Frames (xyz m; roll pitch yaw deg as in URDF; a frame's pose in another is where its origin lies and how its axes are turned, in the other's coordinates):
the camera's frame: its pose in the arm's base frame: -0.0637 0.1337 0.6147 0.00 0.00 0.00
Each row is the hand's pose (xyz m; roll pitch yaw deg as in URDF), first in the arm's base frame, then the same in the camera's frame.
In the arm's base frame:
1: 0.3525 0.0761 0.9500 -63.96 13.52 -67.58
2: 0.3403 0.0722 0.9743 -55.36 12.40 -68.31
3: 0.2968 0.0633 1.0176 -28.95 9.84 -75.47
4: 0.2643 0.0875 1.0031 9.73 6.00 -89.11
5: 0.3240 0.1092 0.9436 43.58 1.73 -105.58
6: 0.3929 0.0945 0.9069 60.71 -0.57 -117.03
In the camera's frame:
1: 0.4162 -0.0576 0.3353 -63.96 13.52 -67.58
2: 0.4040 -0.0615 0.3596 -55.36 12.40 -68.31
3: 0.3605 -0.0704 0.4029 -28.95 9.84 -75.47
4: 0.3280 -0.0462 0.3884 9.73 6.00 -89.11
5: 0.3877 -0.0245 0.3289 43.58 1.73 -105.58
6: 0.4566 -0.0392 0.2922 60.71 -0.57 -117.03

